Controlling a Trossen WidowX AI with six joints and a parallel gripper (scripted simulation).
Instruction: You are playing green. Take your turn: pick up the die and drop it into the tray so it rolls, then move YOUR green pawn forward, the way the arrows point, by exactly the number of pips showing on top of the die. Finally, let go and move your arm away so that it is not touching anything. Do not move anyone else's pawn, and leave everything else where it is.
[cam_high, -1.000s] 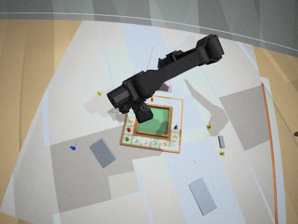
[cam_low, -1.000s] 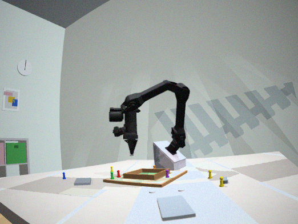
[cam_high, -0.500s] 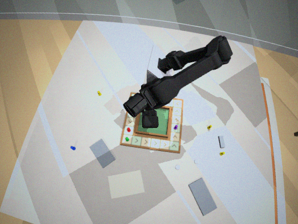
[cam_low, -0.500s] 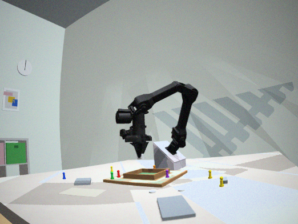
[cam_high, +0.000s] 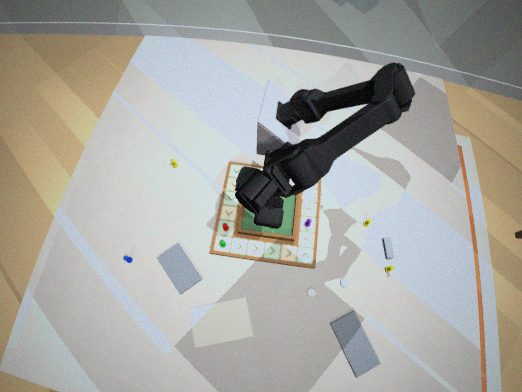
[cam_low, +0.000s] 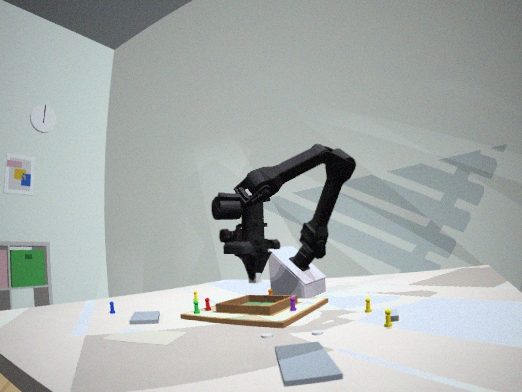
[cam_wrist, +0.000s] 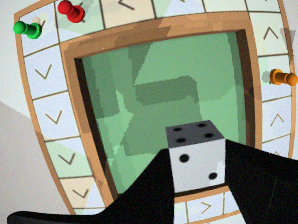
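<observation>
Right now the green pawn is 12 cm ahead of my gripper tip, 11 cm to the right of it and 6 cm below it. Also, from my gripper tip: white die right at my gripper tip; orange pawn 11 cm behind, 2 cm to the right, 6 cm below; green-felt tray 8 cm below.
</observation>
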